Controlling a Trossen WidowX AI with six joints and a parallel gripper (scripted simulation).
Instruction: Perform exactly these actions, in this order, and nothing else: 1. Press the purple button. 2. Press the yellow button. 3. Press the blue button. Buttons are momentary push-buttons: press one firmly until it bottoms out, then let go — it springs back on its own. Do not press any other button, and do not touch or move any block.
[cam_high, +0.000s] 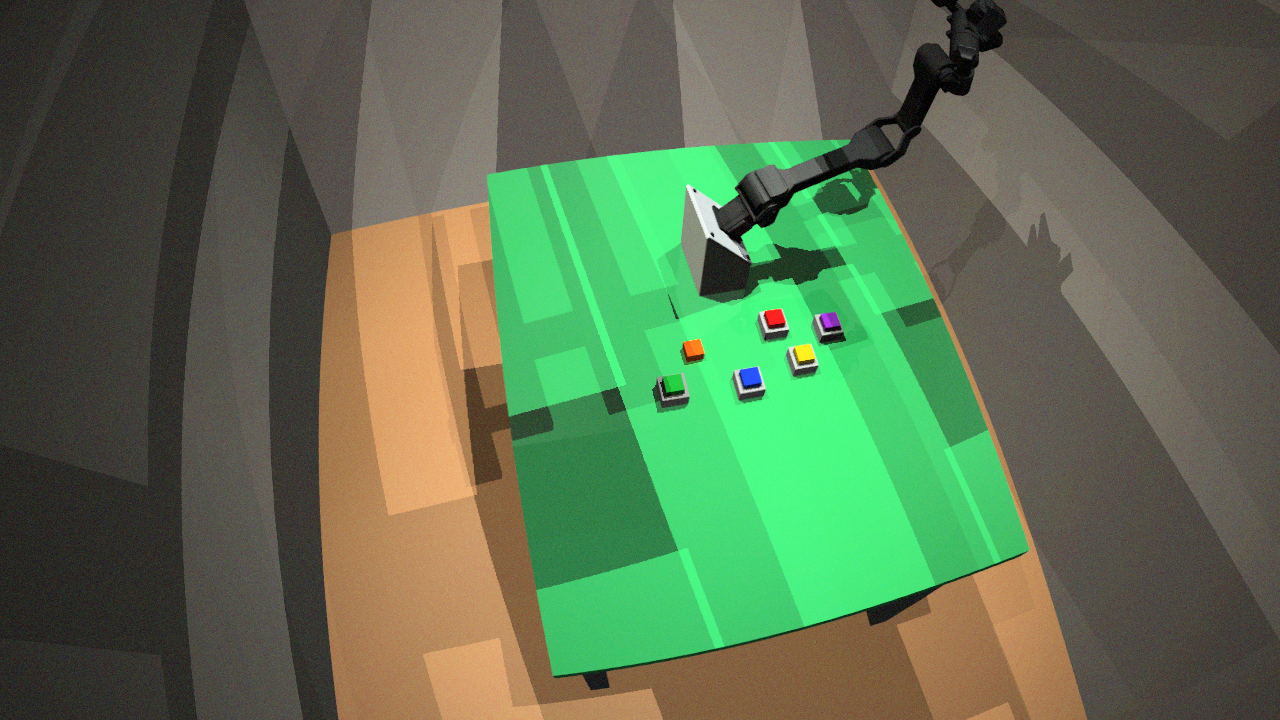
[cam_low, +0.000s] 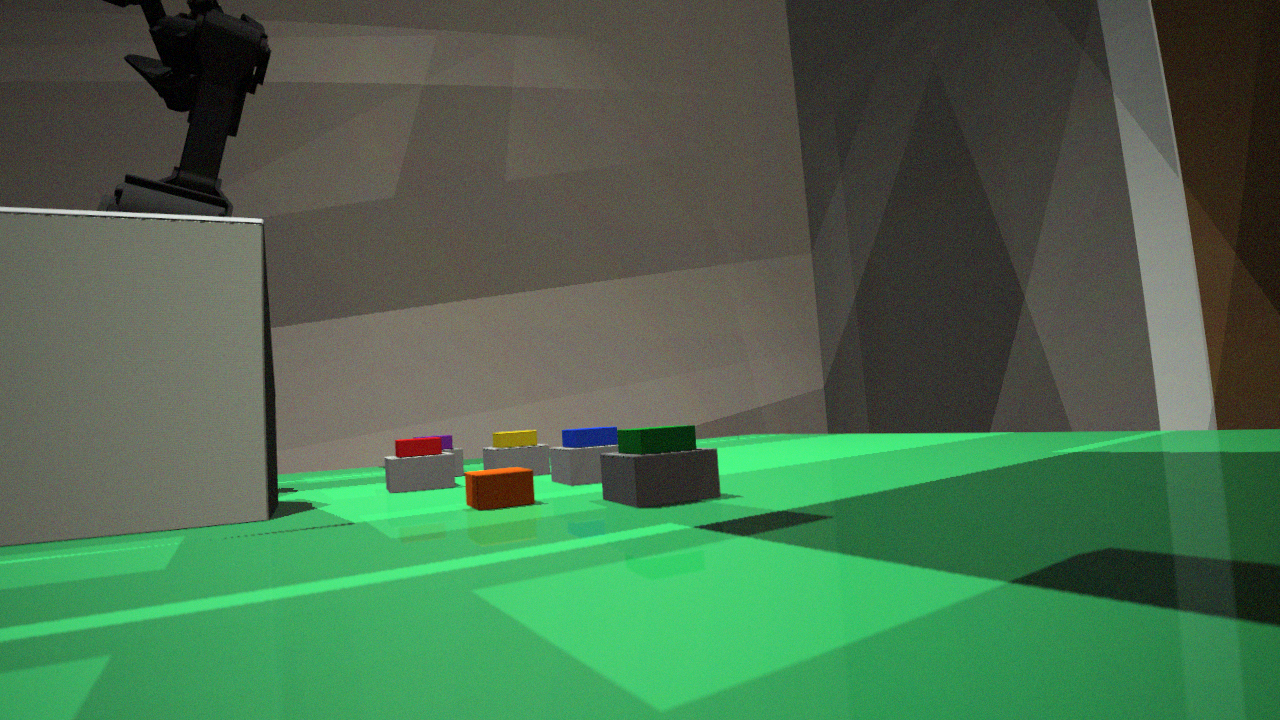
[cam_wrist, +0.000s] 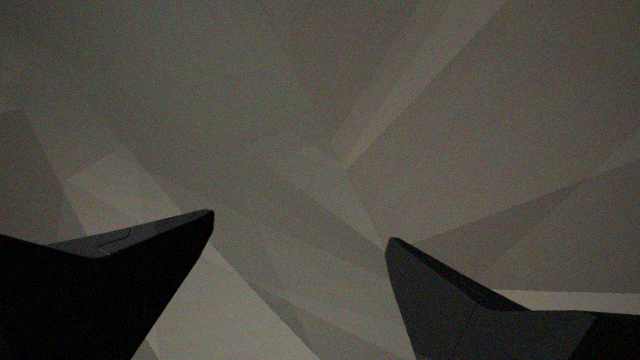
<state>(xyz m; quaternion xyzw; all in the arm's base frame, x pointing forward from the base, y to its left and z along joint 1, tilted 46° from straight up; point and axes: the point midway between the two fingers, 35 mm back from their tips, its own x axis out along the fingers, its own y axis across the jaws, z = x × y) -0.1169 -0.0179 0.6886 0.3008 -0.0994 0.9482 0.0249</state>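
The yellow button lies 440 mm ahead of my gripper tip, 390 mm to the right of it and 570 mm below it. The rest, counted from my gripper tip: blue button 480 mm ahead, 500 mm to the right, 570 mm below; then orange block 390 mm ahead, 590 mm to the right, 590 mm below; then red button 360 mm ahead, 430 mm to the right, 570 mm below.
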